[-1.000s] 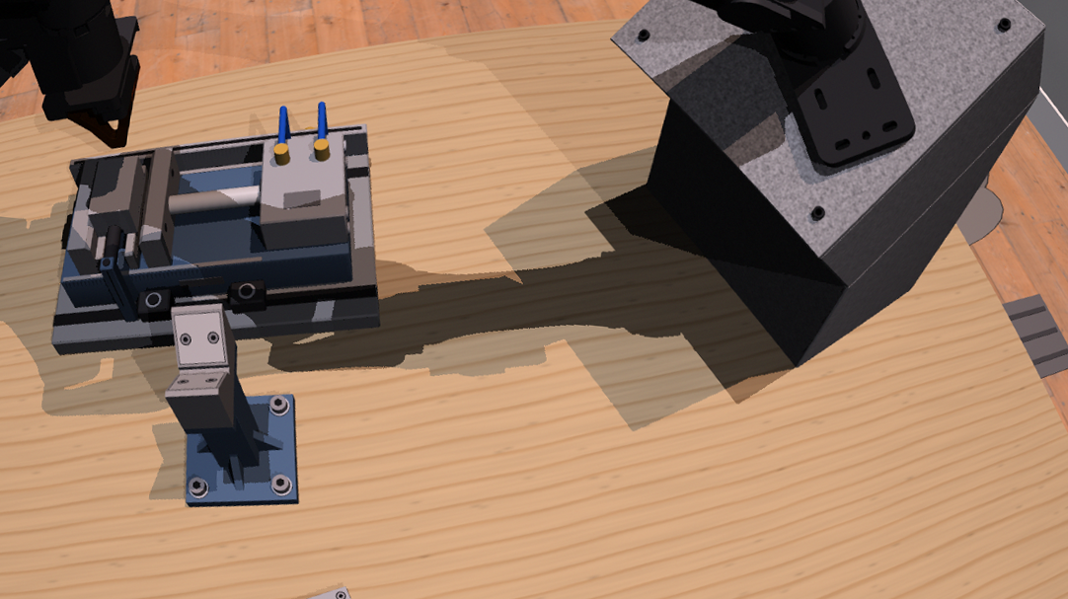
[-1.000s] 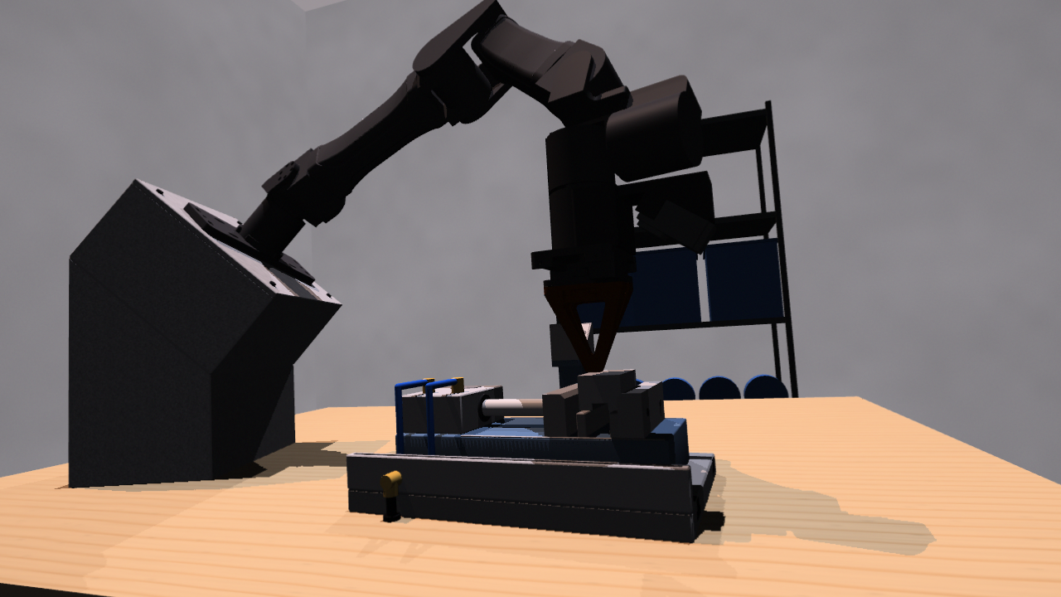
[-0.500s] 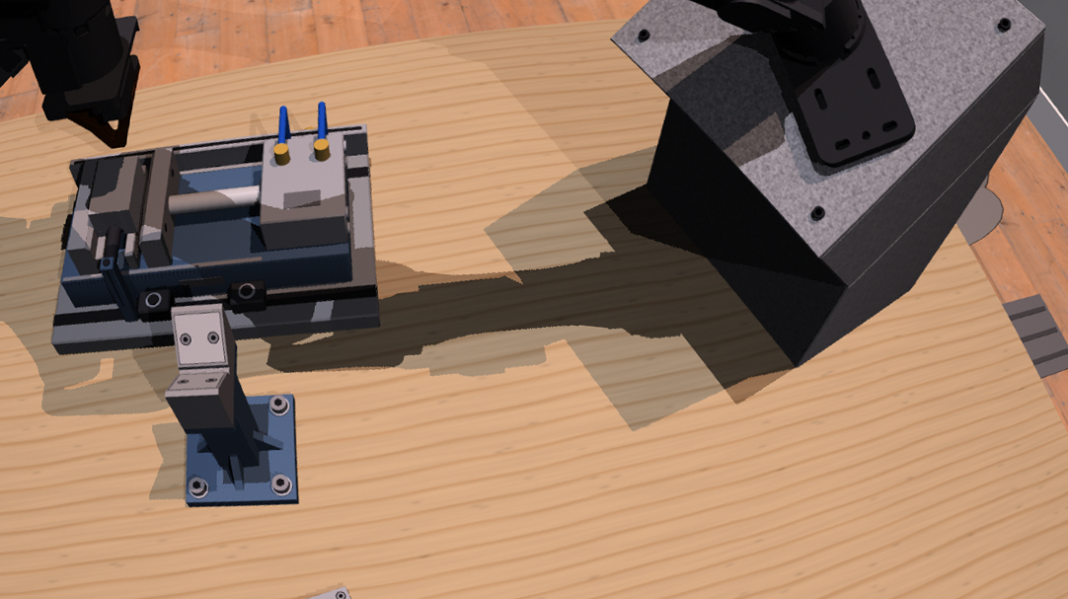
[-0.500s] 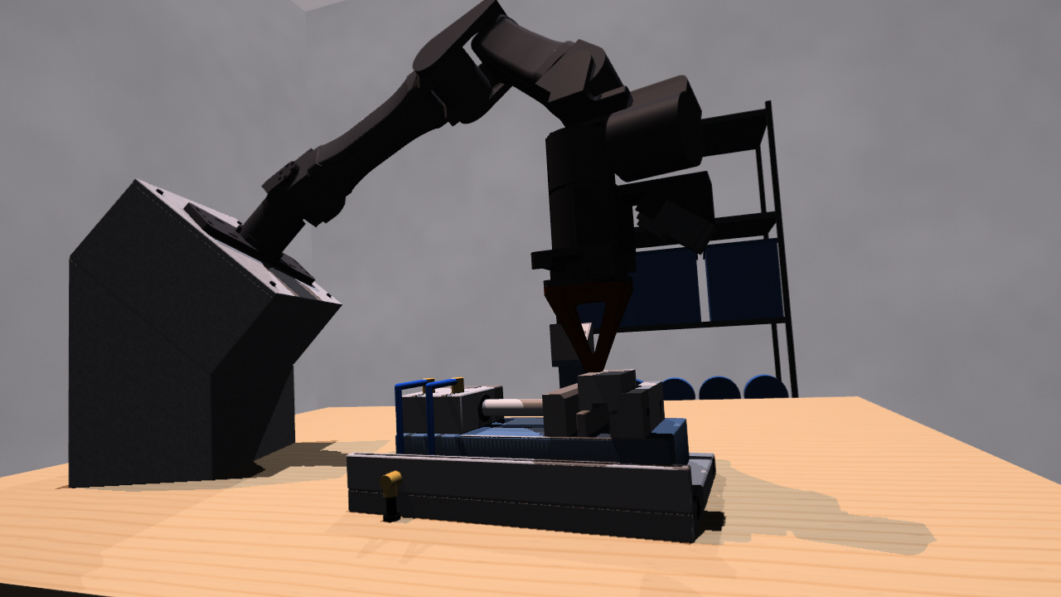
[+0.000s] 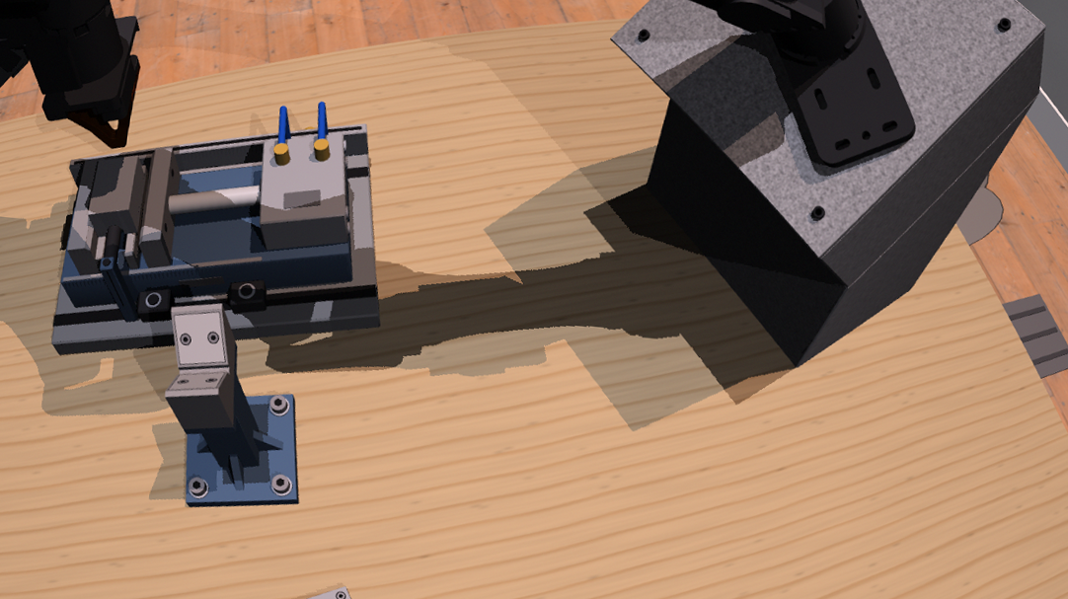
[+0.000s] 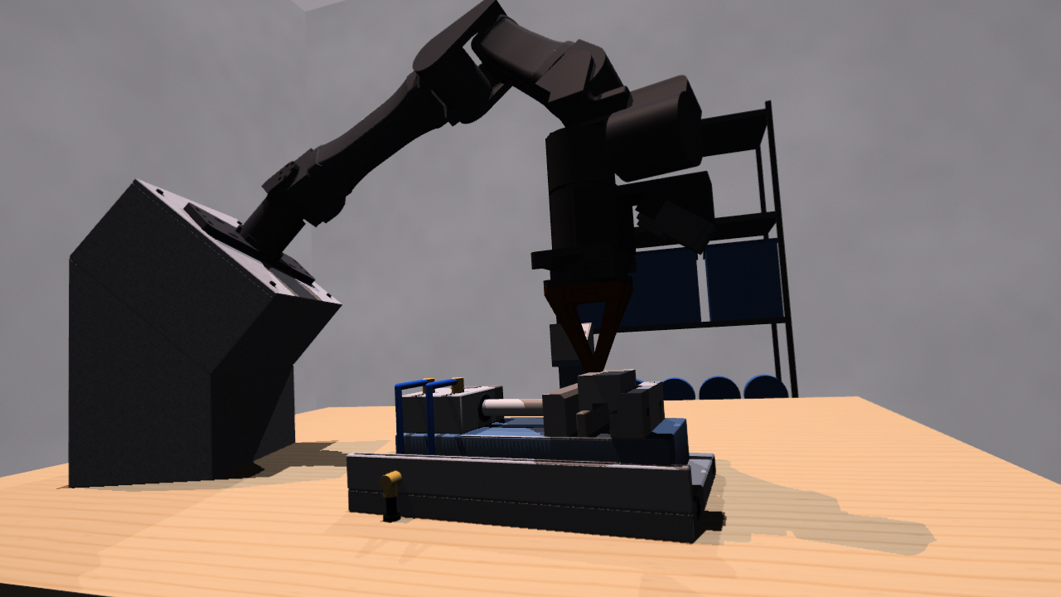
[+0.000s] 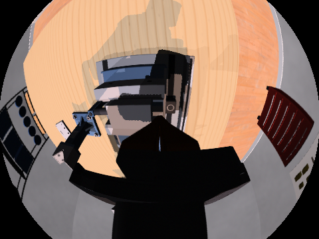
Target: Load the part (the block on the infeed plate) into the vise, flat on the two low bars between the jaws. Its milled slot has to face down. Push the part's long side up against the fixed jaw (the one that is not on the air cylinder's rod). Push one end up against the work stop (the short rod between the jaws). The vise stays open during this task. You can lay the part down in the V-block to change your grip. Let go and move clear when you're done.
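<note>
Now: hand 1 cm past the grey part, 4 cm to the right of it and 3 cm above it. Round my hand: moving jaw: 4 cm behind, 4 cm to the left, 4 cm below; work stop rod: 1 cm behind, 9 cm to the left, 3 cm below; fixed jaw: 2 cm ahead, 5 cm to the left, 4 cm below.
</note>
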